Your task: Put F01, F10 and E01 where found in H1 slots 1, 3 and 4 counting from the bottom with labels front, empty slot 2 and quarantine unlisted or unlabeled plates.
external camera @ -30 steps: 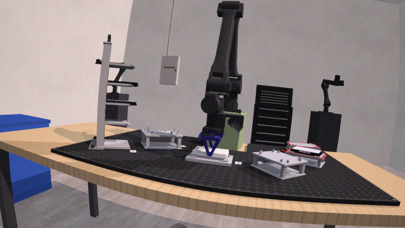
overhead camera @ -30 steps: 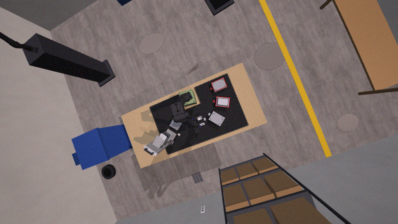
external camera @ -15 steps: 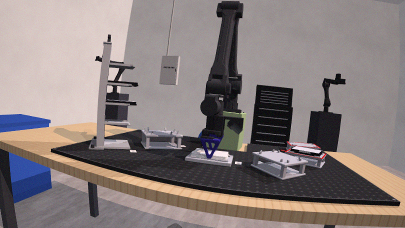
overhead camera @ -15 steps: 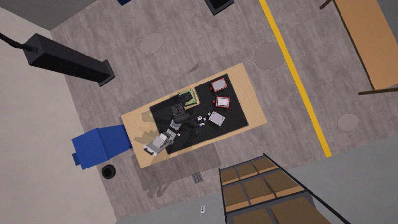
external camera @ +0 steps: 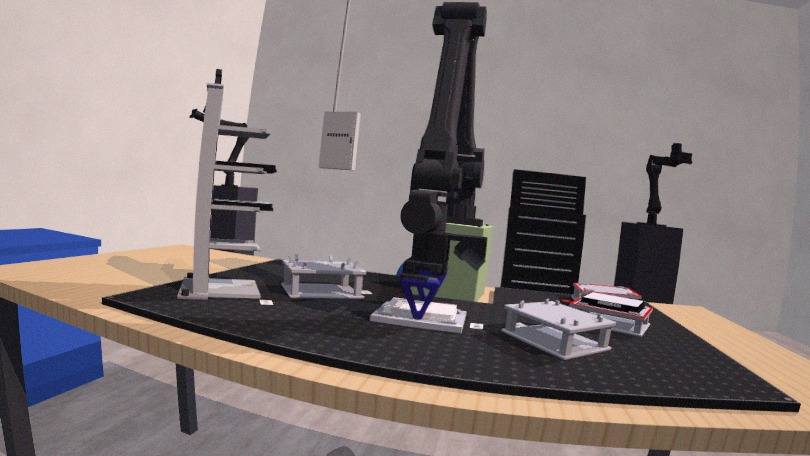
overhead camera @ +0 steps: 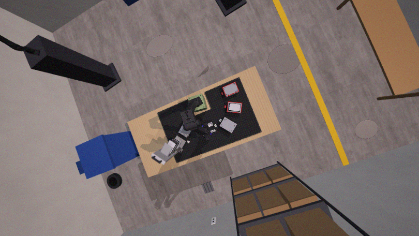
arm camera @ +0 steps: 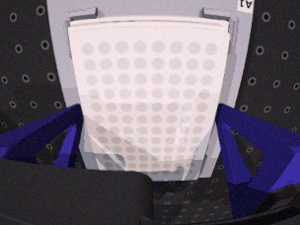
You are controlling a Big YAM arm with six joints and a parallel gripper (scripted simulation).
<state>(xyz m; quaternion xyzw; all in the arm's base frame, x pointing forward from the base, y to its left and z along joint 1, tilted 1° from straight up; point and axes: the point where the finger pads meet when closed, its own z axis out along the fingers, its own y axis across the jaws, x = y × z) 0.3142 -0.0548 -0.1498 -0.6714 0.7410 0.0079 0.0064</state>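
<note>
Right now the white well plate is right at my hand. The rest, counted from my hand: A1 corner mark 70 mm to the left, 60 mm ahead, 10 mm below; flat grey nest 20 mm below; N6 tag 100 mm to the left, 20 mm below, 10 mm ahead.
</note>
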